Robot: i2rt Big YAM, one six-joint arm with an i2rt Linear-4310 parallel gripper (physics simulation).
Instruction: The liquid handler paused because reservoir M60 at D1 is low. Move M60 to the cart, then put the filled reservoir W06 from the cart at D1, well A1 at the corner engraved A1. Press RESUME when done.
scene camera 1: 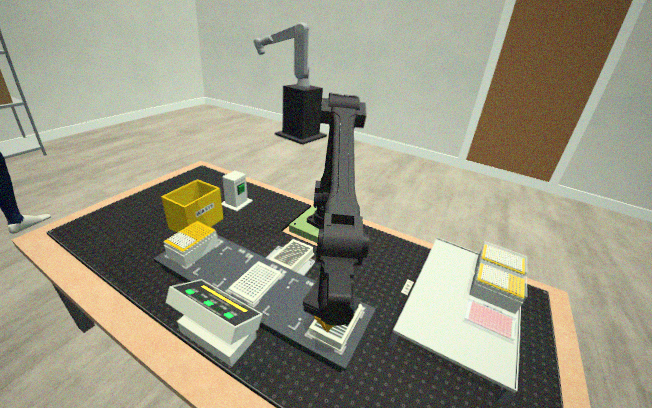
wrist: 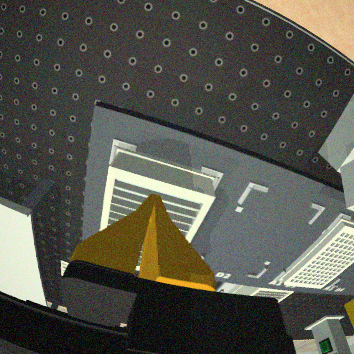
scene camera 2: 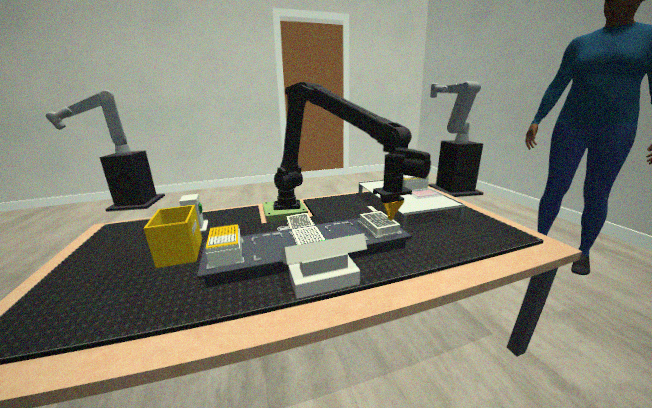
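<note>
A white slatted reservoir sits at the end of the grey deck nearest the cart, beside the D2 mark. Its name and engraved corner cannot be read. My gripper is shut and empty, fingers pointing down at the reservoir's top; the exact gap is unclear. The white cart stands to the right in scene camera 1. A white unit with a green button stands behind the waste bin; its lettering is unreadable.
The cart holds two yellow-topped tip boxes and a pink plate. Another slatted piece lies behind a white well plate. A tip box, yellow bin and display panel stand left.
</note>
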